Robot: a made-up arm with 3 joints. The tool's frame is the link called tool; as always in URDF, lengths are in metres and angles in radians. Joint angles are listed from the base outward. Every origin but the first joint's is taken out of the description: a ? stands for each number. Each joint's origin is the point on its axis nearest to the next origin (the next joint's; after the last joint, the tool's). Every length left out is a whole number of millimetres.
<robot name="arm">
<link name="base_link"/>
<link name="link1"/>
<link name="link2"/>
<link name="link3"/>
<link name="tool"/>
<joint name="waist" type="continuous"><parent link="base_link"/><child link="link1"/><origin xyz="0.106 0 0.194" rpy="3.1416 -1.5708 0"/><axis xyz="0 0 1"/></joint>
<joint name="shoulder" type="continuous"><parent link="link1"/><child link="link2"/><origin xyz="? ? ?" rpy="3.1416 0 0"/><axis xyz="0 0 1"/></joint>
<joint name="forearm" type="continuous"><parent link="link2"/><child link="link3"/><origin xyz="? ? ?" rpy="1.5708 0 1.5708"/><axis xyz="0 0 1"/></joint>
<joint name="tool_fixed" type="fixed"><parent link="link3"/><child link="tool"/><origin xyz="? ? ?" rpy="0 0 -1.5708"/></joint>
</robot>
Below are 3 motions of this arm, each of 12 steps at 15 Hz.
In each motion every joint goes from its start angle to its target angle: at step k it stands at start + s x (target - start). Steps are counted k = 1, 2, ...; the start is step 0. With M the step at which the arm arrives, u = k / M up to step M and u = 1 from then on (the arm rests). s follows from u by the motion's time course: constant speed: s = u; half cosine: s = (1 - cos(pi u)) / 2; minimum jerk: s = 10 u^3 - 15 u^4 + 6 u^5.
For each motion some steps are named. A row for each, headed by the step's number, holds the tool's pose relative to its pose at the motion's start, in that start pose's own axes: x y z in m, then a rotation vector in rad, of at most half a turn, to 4 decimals.
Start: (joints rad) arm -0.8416 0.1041 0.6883
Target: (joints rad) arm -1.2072 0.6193 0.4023
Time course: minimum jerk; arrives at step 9
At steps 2, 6, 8, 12:
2: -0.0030 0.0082 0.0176 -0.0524 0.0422 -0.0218
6: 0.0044 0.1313 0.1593 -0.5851 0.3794 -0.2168
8: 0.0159 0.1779 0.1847 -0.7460 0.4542 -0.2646
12: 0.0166 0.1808 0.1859 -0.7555 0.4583 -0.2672

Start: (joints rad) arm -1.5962 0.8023 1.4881
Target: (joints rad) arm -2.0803 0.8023 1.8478
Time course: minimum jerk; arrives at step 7
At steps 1, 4, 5, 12:
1: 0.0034 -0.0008 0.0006 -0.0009 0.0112 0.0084
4: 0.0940 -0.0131 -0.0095 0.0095 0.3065 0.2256
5: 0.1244 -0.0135 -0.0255 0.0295 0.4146 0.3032
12: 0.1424 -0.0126 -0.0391 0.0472 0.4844 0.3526

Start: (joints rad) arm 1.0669 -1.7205 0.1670
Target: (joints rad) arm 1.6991 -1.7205 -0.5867
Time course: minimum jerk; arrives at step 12
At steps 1, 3, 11, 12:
1: -0.0015 -0.0002 -0.0009 0.0032 -0.0005 -0.0038
3: -0.0296 -0.0034 -0.0183 0.0649 -0.0084 -0.0780
11: -0.2301 0.0758 -0.1274 0.6297 0.1329 -0.7245
12: -0.2309 0.0766 -0.1275 0.6328 0.1348 -0.7279

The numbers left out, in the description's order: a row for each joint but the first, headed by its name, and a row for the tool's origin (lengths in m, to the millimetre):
shoulder: -0.031 0.08 0
forearm: 0.12 0.109 0
tool: -0.356 0.103 0

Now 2 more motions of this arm.
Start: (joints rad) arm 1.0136 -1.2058 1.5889
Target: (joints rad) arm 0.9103 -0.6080 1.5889
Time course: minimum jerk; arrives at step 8
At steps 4, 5, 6, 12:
4: 0.0438 -0.0008 -0.0087 0.0063 0.3505 0.0000
5: 0.0617 -0.0011 -0.0171 0.0092 0.5081 0.0000
6: 0.0743 -0.0013 -0.0252 0.0114 0.6284 0.0000
12: 0.0813 -0.0015 -0.0308 0.0127 0.7010 0.0000

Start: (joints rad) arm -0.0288 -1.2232 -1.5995
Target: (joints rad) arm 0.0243 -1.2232 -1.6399
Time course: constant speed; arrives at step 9
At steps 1, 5, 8, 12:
1: -0.0005 0.0005 0.0010 -0.0002 0.0059 -0.0045
5: -0.0024 0.0026 0.0050 -0.0012 0.0295 -0.0224
8: -0.0038 0.0042 0.0082 -0.0022 0.0472 -0.0359
12: -0.0042 0.0047 0.0093 -0.0026 0.0530 -0.0404

